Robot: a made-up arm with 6 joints. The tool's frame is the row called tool.
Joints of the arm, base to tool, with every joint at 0 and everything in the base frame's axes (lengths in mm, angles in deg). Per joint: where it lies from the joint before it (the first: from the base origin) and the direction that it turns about. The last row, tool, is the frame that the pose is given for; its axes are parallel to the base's.
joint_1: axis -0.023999 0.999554 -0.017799 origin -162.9 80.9 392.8
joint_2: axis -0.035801 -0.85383 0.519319 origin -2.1 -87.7 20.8
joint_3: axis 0.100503 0.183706 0.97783 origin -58.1 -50 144.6
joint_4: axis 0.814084 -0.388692 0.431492 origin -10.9 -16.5 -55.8
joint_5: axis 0.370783 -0.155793 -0.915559 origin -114.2 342.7 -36
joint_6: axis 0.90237 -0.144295 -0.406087 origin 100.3 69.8 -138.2
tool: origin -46.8 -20 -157.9
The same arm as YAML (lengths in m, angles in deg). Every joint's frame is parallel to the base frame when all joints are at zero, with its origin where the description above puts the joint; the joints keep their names.
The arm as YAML. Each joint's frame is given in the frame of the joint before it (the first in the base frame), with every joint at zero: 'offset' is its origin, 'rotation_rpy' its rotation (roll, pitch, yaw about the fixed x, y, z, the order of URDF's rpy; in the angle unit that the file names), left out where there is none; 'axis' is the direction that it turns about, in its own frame. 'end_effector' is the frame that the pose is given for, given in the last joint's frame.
length_unit: m
angle_unit: deg
chain:
  - id: joint_1
    offset: [-0.1629, 0.0809, 0.3928]
    axis: [-0.023999, 0.999554, -0.017799]
  - id: joint_2
    offset: [-0.0021, -0.0877, 0.0208]
    axis: [-0.035801, -0.85383, 0.519319]
  - id: joint_3
    offset: [-0.0581, -0.05, 0.1446]
    axis: [0.100503, 0.183706, 0.97783]
  - id: joint_4
    offset: [-0.0109, -0.0165, -0.0558]
    axis: [0.814084, -0.388692, 0.431492]
  - id: joint_5
    offset: [-0.1142, 0.3427, -0.036]
    axis: [0.370783, -0.155793, -0.915559]
  - id: joint_6
    offset: [0.1003, 0.0698, -0.1382]
    axis: [0.90237, -0.144295, -0.406087]
end_effector:
  offset: [-0.0468, -0.02, -0.1579]

